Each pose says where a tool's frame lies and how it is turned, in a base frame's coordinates. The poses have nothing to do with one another.
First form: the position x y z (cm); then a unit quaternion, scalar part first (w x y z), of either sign.
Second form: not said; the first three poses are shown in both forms.
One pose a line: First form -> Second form
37.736, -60.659, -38.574, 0.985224, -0.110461, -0.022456, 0.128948 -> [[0.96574, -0.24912, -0.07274, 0.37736], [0.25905, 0.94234, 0.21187, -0.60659], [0.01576, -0.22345, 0.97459, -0.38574], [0, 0, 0, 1]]
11.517, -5.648, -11.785, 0.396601, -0.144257, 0.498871, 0.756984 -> [[-0.64379, -0.74437, 0.17731, 0.11517], [0.45651, -0.18767, 0.86970, -0.05648], [-0.61411, 0.64085, 0.46064, -0.11785], [0, 0, 0, 1]]
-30.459, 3.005, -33.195, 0.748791, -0.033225, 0.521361, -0.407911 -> [[0.12358, 0.57624, 0.80789, -0.30459], [-0.64552, 0.66501, -0.37558, 0.03005], [-0.75367, -0.47509, 0.45416, -0.33195], [0, 0, 0, 1]]
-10.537, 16.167, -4.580, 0.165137, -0.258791, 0.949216, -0.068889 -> [[-0.81151, -0.46855, 0.34916, -0.10537], [-0.51405, 0.85656, -0.04531, 0.16167], [-0.27785, -0.21625, -0.93597, -0.04580], [0, 0, 0, 1]]
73.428, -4.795, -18.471, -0.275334, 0.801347, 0.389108, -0.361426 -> [[0.43593, 0.42460, -0.79352, 0.73428], [0.82265, -0.54557, 0.16001, -0.04795], [-0.36499, -0.72254, -0.58712, -0.18471], [0, 0, 0, 1]]
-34.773, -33.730, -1.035, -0.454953, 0.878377, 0.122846, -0.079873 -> [[0.95706, 0.14313, -0.25210, -0.34773], [0.28849, -0.55585, 0.77962, -0.33730], [-0.02854, -0.81887, -0.57328, -0.01035], [0, 0, 0, 1]]
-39.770, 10.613, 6.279, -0.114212, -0.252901, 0.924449, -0.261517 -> [[-0.84599, -0.52732, -0.07889, -0.39770], [-0.40785, 0.73530, -0.54129, 0.10613], [0.34344, -0.42575, -0.83713, 0.06279], [0, 0, 0, 1]]
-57.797, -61.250, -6.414, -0.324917, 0.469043, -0.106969, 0.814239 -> [[-0.34886, 0.42877, 0.83334, -0.57797], [-0.62947, -0.76597, 0.13060, -0.61250], [0.69431, -0.47900, 0.53711, -0.06414], [0, 0, 0, 1]]
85.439, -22.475, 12.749, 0.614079, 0.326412, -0.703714, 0.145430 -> [[-0.03273, -0.63801, -0.76933, 0.85439], [-0.28079, 0.74461, -0.60557, -0.22475], [0.95921, 0.19620, -0.20352, 0.12749], [0, 0, 0, 1]]
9.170, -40.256, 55.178, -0.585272, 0.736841, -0.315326, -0.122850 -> [[0.77095, -0.60849, 0.18806, 0.09170], [-0.32089, -0.11605, 0.93998, -0.40256], [-0.55014, -0.78503, -0.28473, 0.55178], [0, 0, 0, 1]]
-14.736, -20.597, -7.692, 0.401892, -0.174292, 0.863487, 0.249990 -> [[-0.61621, -0.50194, 0.60691, -0.14736], [-0.10006, 0.81425, 0.57182, -0.20597], [-0.78120, 0.29163, -0.55198, -0.07692], [0, 0, 0, 1]]
